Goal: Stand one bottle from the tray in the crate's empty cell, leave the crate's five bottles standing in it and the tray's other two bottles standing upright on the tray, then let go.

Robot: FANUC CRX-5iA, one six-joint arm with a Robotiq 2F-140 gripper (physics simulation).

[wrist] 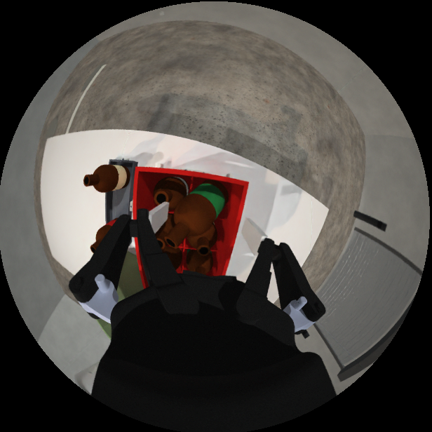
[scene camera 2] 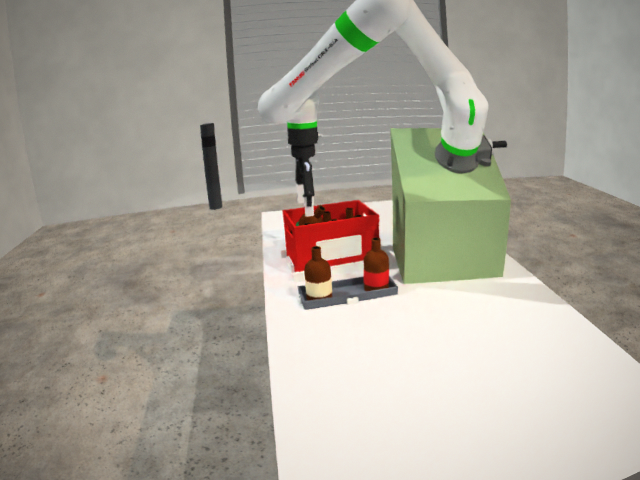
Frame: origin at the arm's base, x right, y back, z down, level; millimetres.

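Where they show: gripper, fingertip midpoint: [scene camera 2: 305,209]; arm's base, link origin: [scene camera 2: 457,157].
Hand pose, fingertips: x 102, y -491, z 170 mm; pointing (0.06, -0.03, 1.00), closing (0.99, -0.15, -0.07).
Note:
Each offset is from my fingertips to the top centre of the thing. "spot": to the spot under its first point. Level surfaces: height alone.
The red crate {dy +76, dx -19, dz +12 mm} [scene camera 2: 302,242] [wrist: 236,220] holds several brown bottles. A green-labelled bottle [scene camera 2: 310,220] [wrist: 195,212] is tilted in it, its neck leaning across the other bottles; what it rests on is hidden. A cream-labelled bottle {dy +14, dx -273, dz +28 mm} [scene camera 2: 317,273] [wrist: 106,178] and a red-labelled bottle {dy +185, dx -247, dz +28 mm} [scene camera 2: 376,264] [wrist: 103,234] stand upright on the dark tray {spot: dy +64, dx -317, dz +166 mm} [scene camera 2: 338,298] [wrist: 120,200]. My gripper [scene camera 2: 309,210] [wrist: 206,217] is open and empty above the crate's left end in the scene view. In the wrist view its fingertips show on either side of the tilted bottle, one beyond the crate wall.
The green pedestal [scene camera 2: 449,237] with the arm's base stands right of the crate and tray. All stand on the white table {dz +188 mm} [scene camera 2: 413,372] [wrist: 65,200]. A dark post [scene camera 2: 211,167] shows left of the arm, and a grey shutter [scene camera 2: 341,103] shows behind it.

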